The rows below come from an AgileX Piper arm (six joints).
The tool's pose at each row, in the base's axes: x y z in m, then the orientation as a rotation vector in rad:
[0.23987, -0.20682, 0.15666, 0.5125, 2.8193, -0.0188]
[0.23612, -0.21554, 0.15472, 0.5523, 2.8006, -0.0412]
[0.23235, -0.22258, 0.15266, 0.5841, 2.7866, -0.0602]
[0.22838, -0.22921, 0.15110, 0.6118, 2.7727, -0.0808]
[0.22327, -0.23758, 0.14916, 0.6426, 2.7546, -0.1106]
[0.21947, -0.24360, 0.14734, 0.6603, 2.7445, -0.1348]
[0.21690, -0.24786, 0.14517, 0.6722, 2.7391, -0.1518]
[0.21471, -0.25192, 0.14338, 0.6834, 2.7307, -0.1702]
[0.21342, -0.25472, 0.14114, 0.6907, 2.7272, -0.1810]
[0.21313, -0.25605, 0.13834, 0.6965, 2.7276, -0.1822]
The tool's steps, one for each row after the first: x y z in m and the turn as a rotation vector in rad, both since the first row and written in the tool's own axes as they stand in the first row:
[0.00090, -0.00954, 0.00140, 0.0173, -0.0139, 0.0271]
[0.00243, -0.01752, 0.00282, 0.0322, -0.0237, 0.0487]
[0.00415, -0.02517, 0.00367, 0.0477, -0.0339, 0.0673]
[0.00639, -0.03486, 0.00469, 0.0696, -0.0480, 0.0879]
[0.00824, -0.04188, 0.00580, 0.0872, -0.0561, 0.0991]
[0.00967, -0.04685, 0.00747, 0.0998, -0.0601, 0.1063]
[0.01073, -0.05148, 0.00886, 0.1129, -0.0671, 0.1134]
[0.01153, -0.05463, 0.01084, 0.1209, -0.0696, 0.1178]
[0.01209, -0.05608, 0.01354, 0.1226, -0.0680, 0.1216]

